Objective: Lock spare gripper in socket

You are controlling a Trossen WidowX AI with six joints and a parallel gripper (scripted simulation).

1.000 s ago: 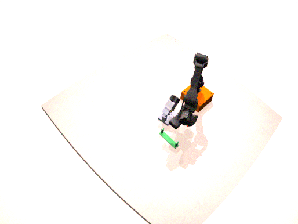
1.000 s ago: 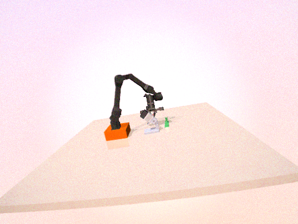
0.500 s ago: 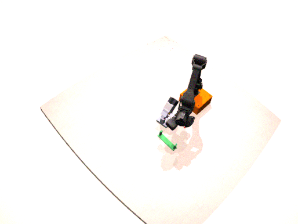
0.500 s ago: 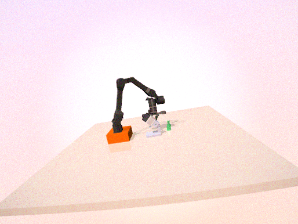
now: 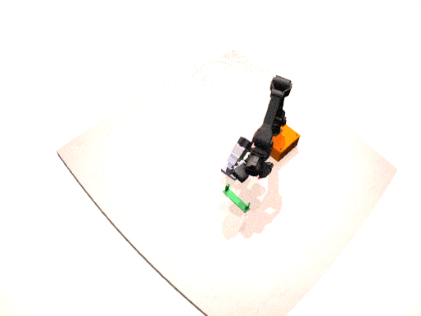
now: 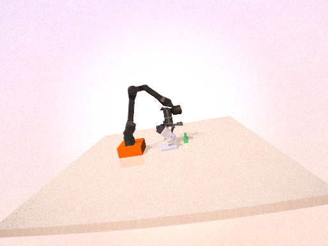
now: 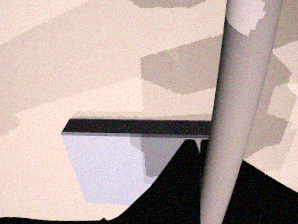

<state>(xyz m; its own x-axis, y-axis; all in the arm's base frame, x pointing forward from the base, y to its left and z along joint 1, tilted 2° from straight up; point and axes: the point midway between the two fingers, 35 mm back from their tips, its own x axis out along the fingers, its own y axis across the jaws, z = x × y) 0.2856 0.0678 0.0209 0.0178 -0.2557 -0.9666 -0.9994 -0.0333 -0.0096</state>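
Right now the pale grey mount is 6 cm to the right of my gripper tip and 1 cm behind it. Also, from my gripper tip: spare gripper: 7 cm above, 6 cm to the right, 3 cm behind; then green cradle: 10 cm ahead, 5 cm to the left, 3 cm below.
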